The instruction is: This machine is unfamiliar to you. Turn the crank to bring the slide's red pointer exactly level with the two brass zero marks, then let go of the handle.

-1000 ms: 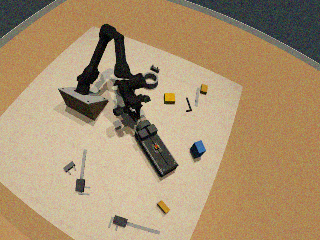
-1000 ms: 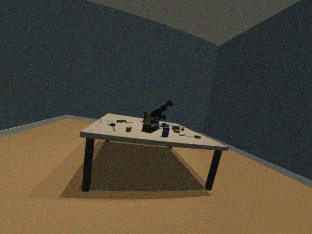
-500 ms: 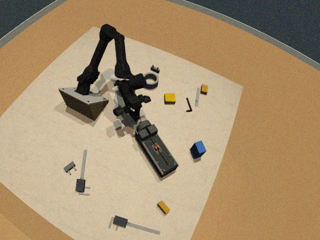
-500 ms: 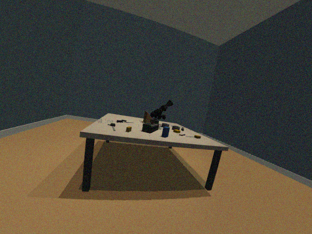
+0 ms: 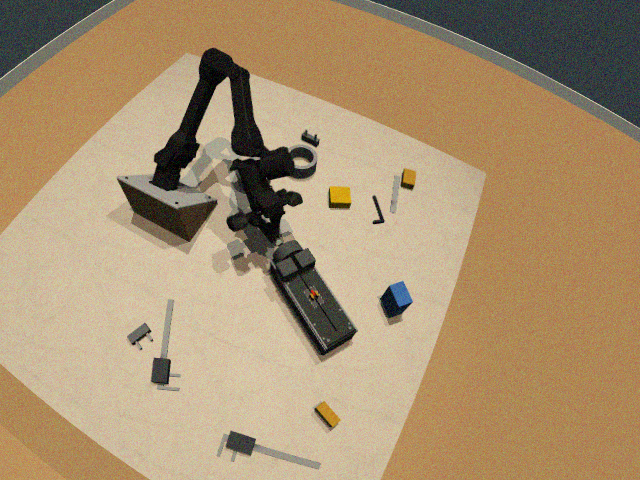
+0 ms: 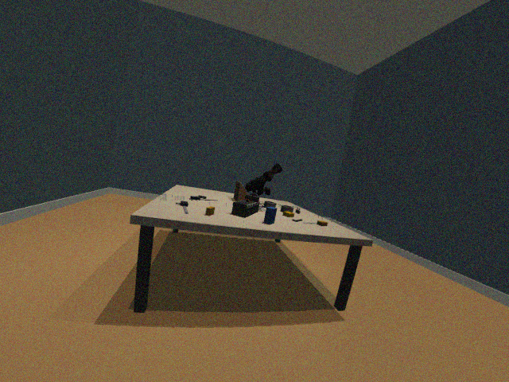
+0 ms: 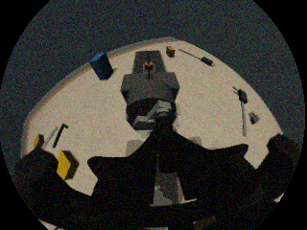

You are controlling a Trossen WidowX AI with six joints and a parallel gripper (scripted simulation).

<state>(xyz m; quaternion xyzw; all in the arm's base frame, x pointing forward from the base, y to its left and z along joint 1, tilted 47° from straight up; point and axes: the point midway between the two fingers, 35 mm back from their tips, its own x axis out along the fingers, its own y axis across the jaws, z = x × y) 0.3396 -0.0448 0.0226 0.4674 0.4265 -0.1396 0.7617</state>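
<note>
Now: the crank handle 10 mm behind my gripper tip, 10 mm to the left of it and 20 mm above it. Also, from my gripper tip: yellow block (90 mm ahead, 260 mm to the left, 80 mm below); red pointer (140 mm ahead, 90 mm to the right, 10 mm below); blue cube (340 mm ahead, 50 mm below).
</note>
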